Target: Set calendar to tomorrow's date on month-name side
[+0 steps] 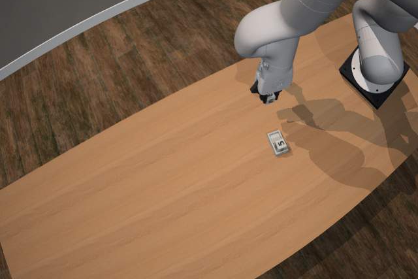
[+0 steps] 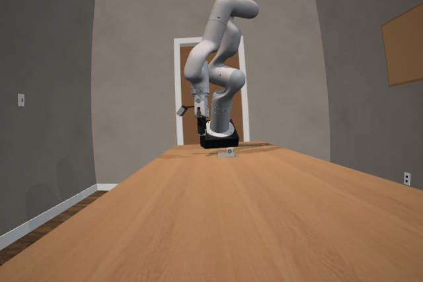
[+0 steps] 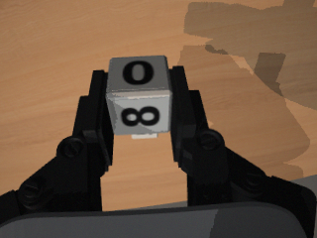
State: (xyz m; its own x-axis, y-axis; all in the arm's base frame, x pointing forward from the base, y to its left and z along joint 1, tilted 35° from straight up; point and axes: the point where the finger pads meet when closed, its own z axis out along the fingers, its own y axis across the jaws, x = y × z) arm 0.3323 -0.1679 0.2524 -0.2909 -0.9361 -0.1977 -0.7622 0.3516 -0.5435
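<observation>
My hand is 4 cm short of the calendar tray, 10 cm to the right of it and 12 cm above it. Also, from my hand: white digit cube (2 cm below).
</observation>
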